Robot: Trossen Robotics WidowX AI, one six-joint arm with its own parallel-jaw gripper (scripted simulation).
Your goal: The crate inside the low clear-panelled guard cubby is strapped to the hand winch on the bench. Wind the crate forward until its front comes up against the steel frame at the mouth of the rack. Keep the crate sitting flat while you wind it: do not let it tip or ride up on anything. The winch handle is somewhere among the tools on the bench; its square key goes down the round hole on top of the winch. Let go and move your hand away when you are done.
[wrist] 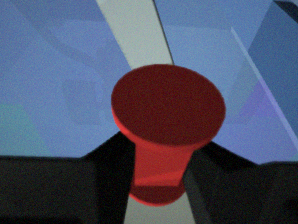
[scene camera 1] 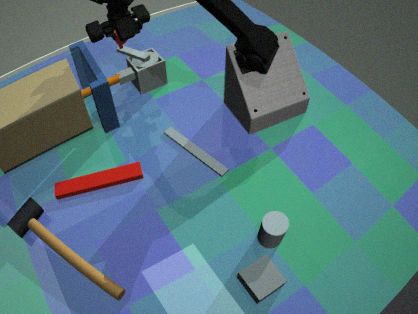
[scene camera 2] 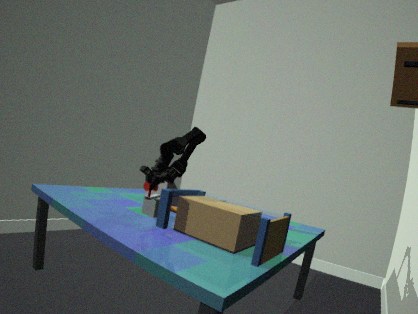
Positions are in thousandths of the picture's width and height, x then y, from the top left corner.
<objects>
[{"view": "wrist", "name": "my gripper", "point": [522, 592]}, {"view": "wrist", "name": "red knob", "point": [569, 498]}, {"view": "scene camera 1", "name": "my gripper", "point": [281, 123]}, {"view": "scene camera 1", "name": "grey flat bar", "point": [528, 540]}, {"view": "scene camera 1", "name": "red bar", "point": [274, 562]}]
</objects>
